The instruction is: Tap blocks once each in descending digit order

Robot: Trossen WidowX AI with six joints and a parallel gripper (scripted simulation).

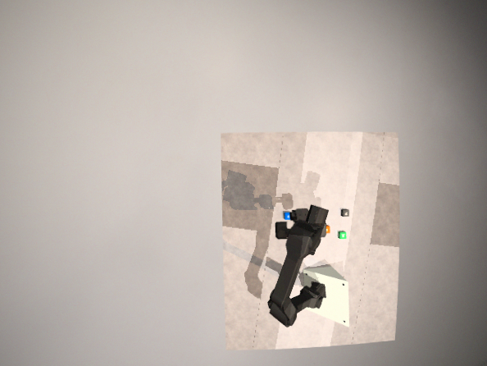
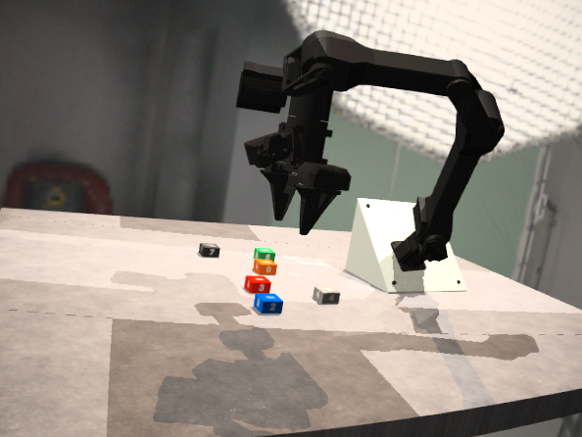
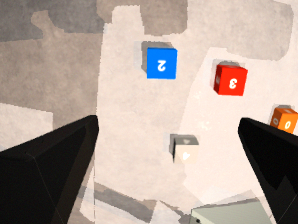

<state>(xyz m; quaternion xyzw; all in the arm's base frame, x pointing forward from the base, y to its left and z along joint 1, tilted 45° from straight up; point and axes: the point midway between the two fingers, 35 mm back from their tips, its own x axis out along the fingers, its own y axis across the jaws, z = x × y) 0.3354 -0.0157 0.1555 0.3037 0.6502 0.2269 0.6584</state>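
My gripper tip is now 290 mm to the left of the black block, 120 mm above it and 10 mm past it. The rest, counted from my gripper tip: blue block 2: 120 mm below, 10 mm ahead; then red block 3: 120 mm below, 80 mm to the right, 10 mm behind; then grey block 4: 120 mm below, 110 mm behind, 30 mm to the right.
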